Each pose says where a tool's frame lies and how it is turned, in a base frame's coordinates. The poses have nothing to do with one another.
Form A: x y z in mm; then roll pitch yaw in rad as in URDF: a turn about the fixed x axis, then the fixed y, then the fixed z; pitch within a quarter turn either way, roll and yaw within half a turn.
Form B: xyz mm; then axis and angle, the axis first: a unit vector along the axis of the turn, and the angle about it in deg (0 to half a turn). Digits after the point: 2 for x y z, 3 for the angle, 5 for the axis.
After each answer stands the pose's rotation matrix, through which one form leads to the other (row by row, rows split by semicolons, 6 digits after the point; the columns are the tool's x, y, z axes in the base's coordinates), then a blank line. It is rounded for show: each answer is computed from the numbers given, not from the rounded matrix.
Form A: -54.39, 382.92, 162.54, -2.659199, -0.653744, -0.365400
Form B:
-54.39, 382.92, 162.54, -0.93115, 0.09295, -0.35258, 160.912
0.741406 -0.053046 0.668957; -0.283647 -0.928212 0.240762; 0.608163 -0.368250 -0.703228

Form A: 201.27, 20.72, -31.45, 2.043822, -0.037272, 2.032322
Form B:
201.27, 20.72, -31.45, 0.47391, 0.74587, 0.46807, 149.717
-0.445005 0.422688 0.789497; 0.894752 0.173176 0.411617; 0.037263 0.889576 -0.455265

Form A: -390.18, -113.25, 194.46, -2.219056, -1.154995, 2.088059
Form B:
-390.18, -113.25, 194.46, -0.21095, -0.97271, 0.09665, 104.810
-0.199741 0.164210 -0.965991; 0.351080 0.932396 0.085905; 0.914793 -0.321982 -0.243889

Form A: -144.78, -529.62, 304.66, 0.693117, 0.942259, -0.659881
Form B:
-144.78, -529.62, 304.66, 0.63439, 0.45688, -0.62354, 84.037
0.464529 0.879902 0.099930; -0.360434 0.290936 -0.886253; -0.808888 0.375671 0.452295

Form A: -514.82, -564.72, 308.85, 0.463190, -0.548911, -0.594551
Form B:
-514.82, -564.72, 308.85, 0.33024, -0.78118, -0.52980, 47.871
0.706702 0.307996 -0.636954; -0.477849 0.871694 -0.108671; 0.521759 0.381166 0.763204

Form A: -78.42, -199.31, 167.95, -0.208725, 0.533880, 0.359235
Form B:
-78.42, -199.31, 167.95, -0.42372, 0.69830, 0.57692, 40.234
0.805888 -0.442643 0.393207; 0.302635 0.878777 0.369003; -0.508877 -0.178377 0.842155

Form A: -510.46, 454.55, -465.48, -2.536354, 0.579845, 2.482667
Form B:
-510.46, 454.55, -465.48, 0.38185, 0.84972, -0.36355, 160.911
-0.661417 0.749977 0.007888; 0.512191 0.459343 -0.725717; -0.547894 -0.475961 -0.687949

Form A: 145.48, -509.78, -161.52, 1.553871, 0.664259, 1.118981
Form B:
145.48, -509.78, -161.52, 0.60770, 0.76090, 0.22743, 92.321
0.343767 0.253888 0.904082; 0.708366 0.561926 -0.427150; -0.616476 0.787261 0.013326

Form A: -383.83, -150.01, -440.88, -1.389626, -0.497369, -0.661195
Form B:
-383.83, -150.01, -440.88, -0.85609, 0.02985, -0.51596, 98.453
0.693633 0.481046 0.536160; -0.539661 -0.145973 0.829131; 0.477115 -0.864457 0.158350

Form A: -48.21, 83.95, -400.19, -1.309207, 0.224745, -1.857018
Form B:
-48.21, 83.95, -400.19, -0.34259, 0.63267, -0.69452, 116.411
-0.275229 0.308874 0.910410; -0.935192 0.133503 -0.328015; -0.222858 -0.941687 0.252112

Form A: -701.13, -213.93, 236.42, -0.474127, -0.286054, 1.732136
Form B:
-701.13, -213.93, 236.42, -0.05919, -0.35065, 0.93463, 99.101
-0.154113 -0.898832 -0.410305; 0.946905 -0.015766 -0.321125; 0.282169 -0.438009 0.853539

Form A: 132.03, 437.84, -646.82, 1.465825, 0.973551, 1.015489
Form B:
132.03, 437.84, -646.82, 0.50573, 0.86010, 0.06678, 86.864
0.296482 0.344505 0.890738; 0.477865 0.754011 -0.450681; -0.826888 0.559271 0.058924

